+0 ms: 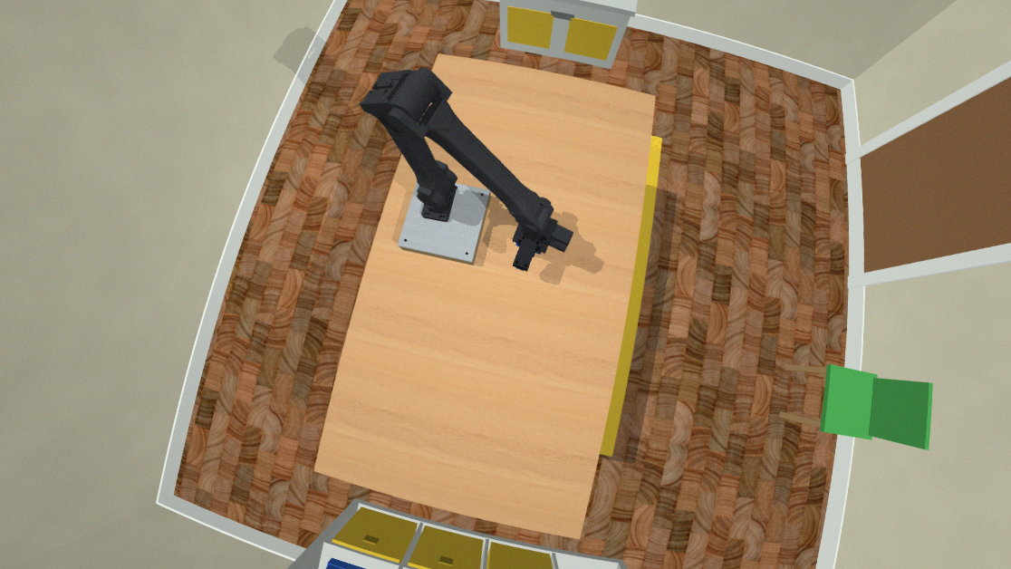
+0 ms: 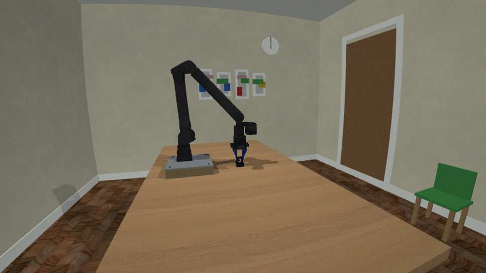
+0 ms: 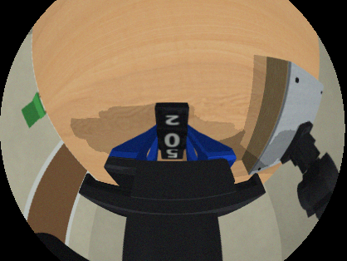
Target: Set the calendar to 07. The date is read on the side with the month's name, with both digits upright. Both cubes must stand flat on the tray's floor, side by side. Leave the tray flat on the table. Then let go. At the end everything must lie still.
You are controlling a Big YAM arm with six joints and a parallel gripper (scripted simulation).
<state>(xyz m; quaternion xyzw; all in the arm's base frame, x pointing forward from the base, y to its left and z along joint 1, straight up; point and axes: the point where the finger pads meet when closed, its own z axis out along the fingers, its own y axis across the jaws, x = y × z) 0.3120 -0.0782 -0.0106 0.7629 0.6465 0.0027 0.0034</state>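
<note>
My hand is right at the black cube. From my hand the other things lie so: black tray (20 mm to the left, 30 mm below).
</note>
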